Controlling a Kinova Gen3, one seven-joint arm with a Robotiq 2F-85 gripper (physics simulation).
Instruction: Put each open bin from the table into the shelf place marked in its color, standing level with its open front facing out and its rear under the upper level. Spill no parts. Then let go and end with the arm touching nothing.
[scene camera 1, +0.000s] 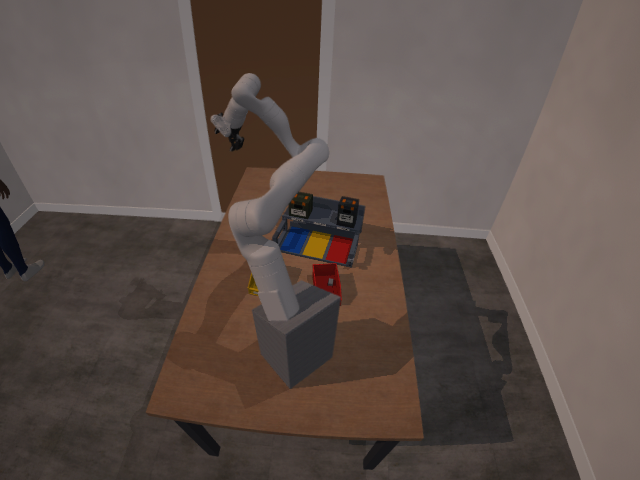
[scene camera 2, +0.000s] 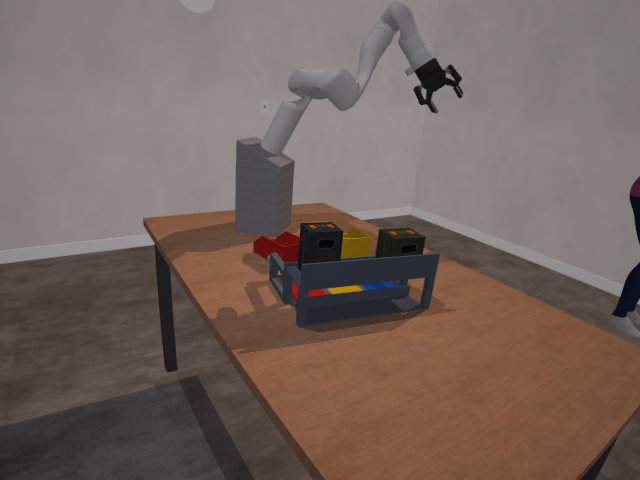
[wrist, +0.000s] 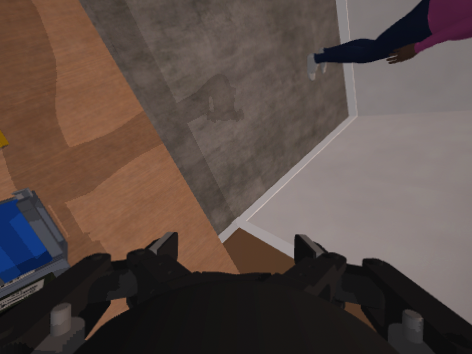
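Seen in the pictures: gripper, between the fingertips: (scene camera 1: 224, 141) (scene camera 2: 449, 105) (wrist: 236, 246); arm's base, origin of its link: (scene camera 1: 283, 310) (scene camera 2: 270, 149).
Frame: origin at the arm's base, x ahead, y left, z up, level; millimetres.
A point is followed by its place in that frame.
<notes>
A red open bin (scene camera 1: 320, 273) {y 13, x 433, z -296 mm} (scene camera 2: 281, 249) {y -51, x 448, z -253 mm} stands on the table between the arm's base and the shelf, with a small grey part inside. A yellow open bin (scene camera 1: 252, 285) {y 265, x 273, z -299 mm} (scene camera 2: 355, 245) {y 221, x 411, z -266 mm} (wrist: 2, 140) {y 276, x 398, z -278 mm} stands on the table, partly hidden by the arm in scene camera 1; its contents are hidden. The shelf (scene camera 1: 320, 209) {y 122, x 772, z -213 mm} (scene camera 2: 369, 269) {y 77, x 792, z -179 mm} has blue (scene camera 1: 294, 240) {y 201, x 609, z -308 mm} (wrist: 15, 240) {y 205, x 609, z -308 mm}, yellow (scene camera 1: 316, 244) {y 90, x 618, z -308 mm} and red (scene camera 1: 339, 249) {y -24, x 621, z -308 mm} places on its lower level, with no bin on them. My gripper (scene camera 1: 236, 146) (scene camera 2: 447, 103) {y 447, x 501, z 226 mm} (wrist: 236, 246) {y 447, x 501, z 226 mm} is open and empty, high up and away from both bins.
A dark green box (scene camera 1: 300, 205) {y 193, x 673, z -139 mm} (scene camera 2: 400, 242) {y 177, x 753, z -128 mm} and a black box (scene camera 1: 347, 211) {y -31, x 681, z -121 mm} (scene camera 2: 320, 245) {y -40, x 755, z -126 mm} stand on the shelf's upper level. The grey base block (scene camera 1: 310, 338) {y -88, x -23, z -66 mm} (scene camera 2: 263, 191) {y -48, x 130, z -142 mm} stands on the table (scene camera 1: 289, 408) {y -65, x -161, z -314 mm} behind the bins. A person (wrist: 370, 50) stands on the floor beyond the table.
</notes>
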